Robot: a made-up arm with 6 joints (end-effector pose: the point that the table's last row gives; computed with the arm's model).
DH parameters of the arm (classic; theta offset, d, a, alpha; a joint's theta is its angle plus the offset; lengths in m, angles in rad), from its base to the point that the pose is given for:
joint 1: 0 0.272 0 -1.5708
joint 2: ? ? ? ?
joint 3: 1.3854 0 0.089 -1.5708
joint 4: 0 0.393 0 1.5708
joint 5: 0 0 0.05 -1.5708
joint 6: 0 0.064 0 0
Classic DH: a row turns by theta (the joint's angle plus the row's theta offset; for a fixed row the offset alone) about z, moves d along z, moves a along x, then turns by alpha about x.
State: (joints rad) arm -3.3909 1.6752 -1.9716 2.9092 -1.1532 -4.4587
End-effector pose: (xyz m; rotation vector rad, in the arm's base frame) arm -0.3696 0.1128 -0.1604 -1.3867 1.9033 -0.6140
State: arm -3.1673 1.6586 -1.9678 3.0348 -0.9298 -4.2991
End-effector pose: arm -0.3930 0.0188 -0.1728 -1.4725 2.0999 -0.3889
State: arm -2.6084 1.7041 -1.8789 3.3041 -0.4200 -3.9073
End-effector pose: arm -0.3004 -0.1908 -0.2360 -1.5690 2.4416 -0.1104
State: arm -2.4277 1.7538 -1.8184 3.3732 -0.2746 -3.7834
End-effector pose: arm -0.2258 -0.2155 -0.2661 -1.5647 2.4788 -0.0464
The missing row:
joint 2: -1.3854 0 0.2767 0
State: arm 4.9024 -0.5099 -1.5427 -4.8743 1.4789 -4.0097
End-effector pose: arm 0.1088 -0.2566 0.8126 0.1443 1.6676 0.1801
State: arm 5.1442 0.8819 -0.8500 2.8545 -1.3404 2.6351
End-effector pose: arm 0.0853 -0.2351 0.0462 -1.9300 0.3295 1.2402
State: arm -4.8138 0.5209 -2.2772 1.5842 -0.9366 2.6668
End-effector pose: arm 0.1362 0.5363 0.6410 0.5863 1.5398 1.4136
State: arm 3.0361 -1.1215 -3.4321 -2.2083 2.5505 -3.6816
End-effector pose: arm 0.6104 -0.0023 0.3610 1.1445 -2.0695 -1.3081
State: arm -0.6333 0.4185 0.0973 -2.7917 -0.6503 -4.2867
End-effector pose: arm -0.0112 0.0416 0.1324 -2.0955 -0.1000 0.8302
